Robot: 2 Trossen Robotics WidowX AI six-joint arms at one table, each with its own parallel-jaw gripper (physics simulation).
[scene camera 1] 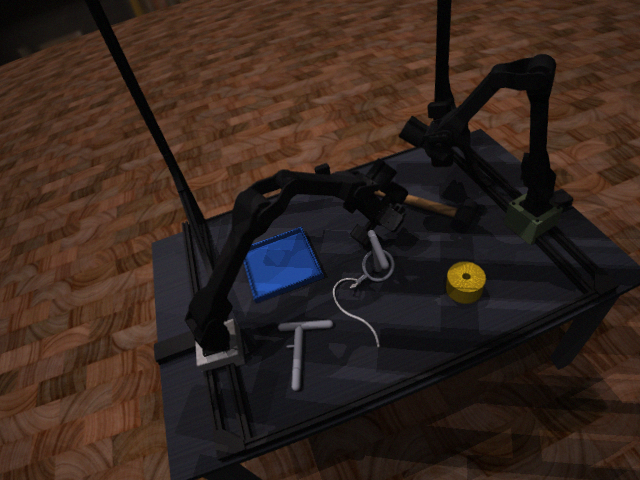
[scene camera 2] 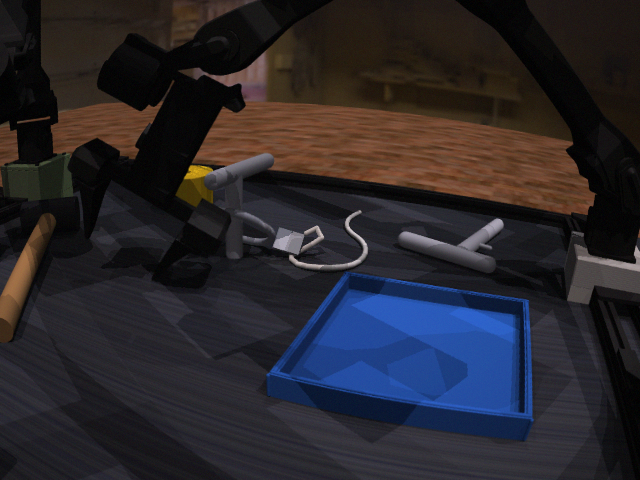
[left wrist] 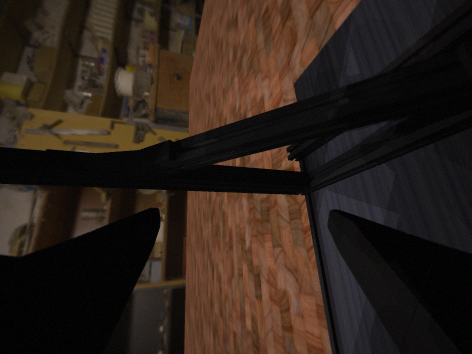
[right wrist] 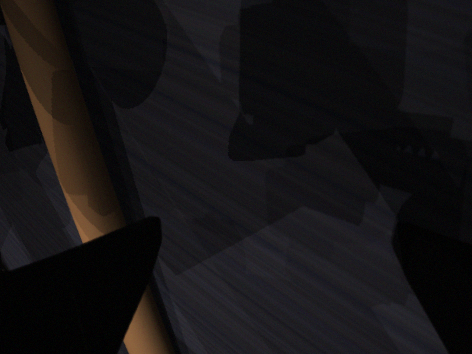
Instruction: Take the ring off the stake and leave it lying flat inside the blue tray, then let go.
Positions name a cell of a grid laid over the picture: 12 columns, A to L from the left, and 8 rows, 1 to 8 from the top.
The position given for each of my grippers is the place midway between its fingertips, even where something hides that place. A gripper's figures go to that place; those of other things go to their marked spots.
Labels:
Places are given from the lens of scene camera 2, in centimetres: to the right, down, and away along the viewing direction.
my right gripper (scene camera 2: C5): -22, 2, 53
wooden-handled hammer (scene camera 2: A4): -38, -3, 60
yellow roll (scene camera 2: D4): -18, -7, 74
T-shaped piece (scene camera 2: I5): 17, 2, 59
The marked spots on the T-shaped piece and the yellow roll are 39 cm apart.

